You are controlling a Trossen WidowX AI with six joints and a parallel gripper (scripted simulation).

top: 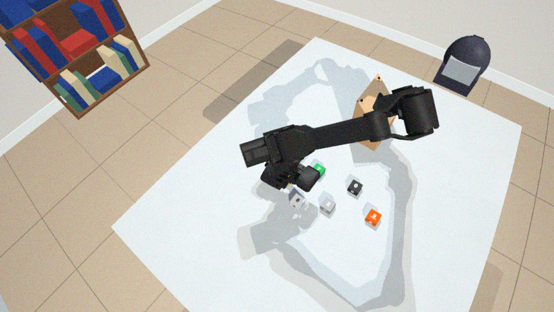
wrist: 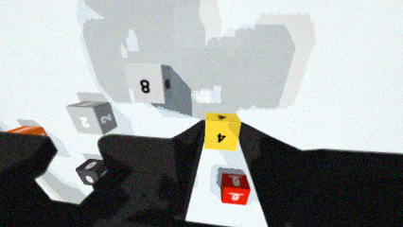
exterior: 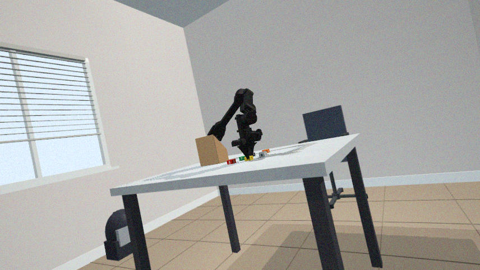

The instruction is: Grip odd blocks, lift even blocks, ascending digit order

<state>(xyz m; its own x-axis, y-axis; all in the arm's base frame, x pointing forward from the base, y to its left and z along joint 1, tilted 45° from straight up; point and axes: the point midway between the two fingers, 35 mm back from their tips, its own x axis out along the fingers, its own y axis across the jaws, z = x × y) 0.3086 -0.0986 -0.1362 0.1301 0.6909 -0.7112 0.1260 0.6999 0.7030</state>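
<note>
Right now the yellow block is 1 cm behind my gripper tip. The rest, counted from my gripper tip: red block: 10 cm behind, 1 cm to the right; then white block: 6 cm to the left, 5 cm ahead; then green block marked 7: 7 cm to the left, 7 cm behind.
</note>
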